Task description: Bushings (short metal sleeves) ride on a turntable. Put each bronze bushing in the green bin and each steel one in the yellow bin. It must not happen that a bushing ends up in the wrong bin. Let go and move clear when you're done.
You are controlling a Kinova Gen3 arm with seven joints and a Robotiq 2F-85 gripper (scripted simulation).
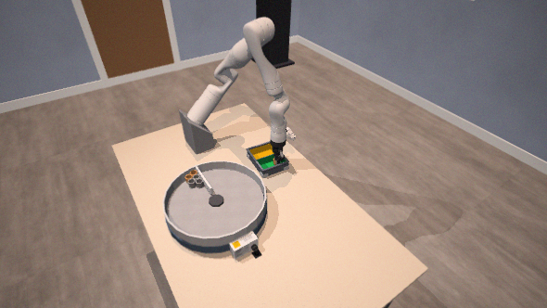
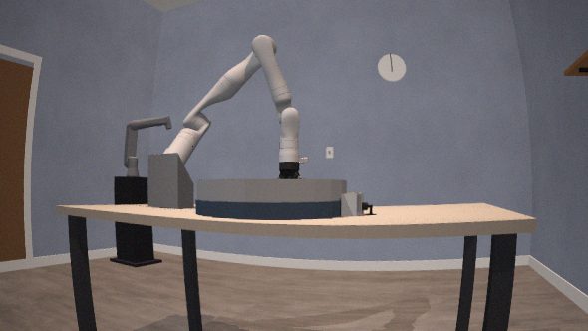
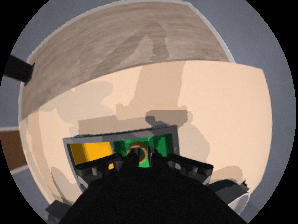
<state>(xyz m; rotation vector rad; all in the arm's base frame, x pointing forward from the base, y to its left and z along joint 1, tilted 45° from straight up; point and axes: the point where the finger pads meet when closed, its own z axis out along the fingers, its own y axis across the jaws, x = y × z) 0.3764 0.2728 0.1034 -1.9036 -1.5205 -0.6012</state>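
My gripper is now 5 cm past the bin, 3 cm to the left of it and 1 cm above it. From my hand the other things lie so: grey turntable: 10 cm ahead, 37 cm to the right, 2 cm above.
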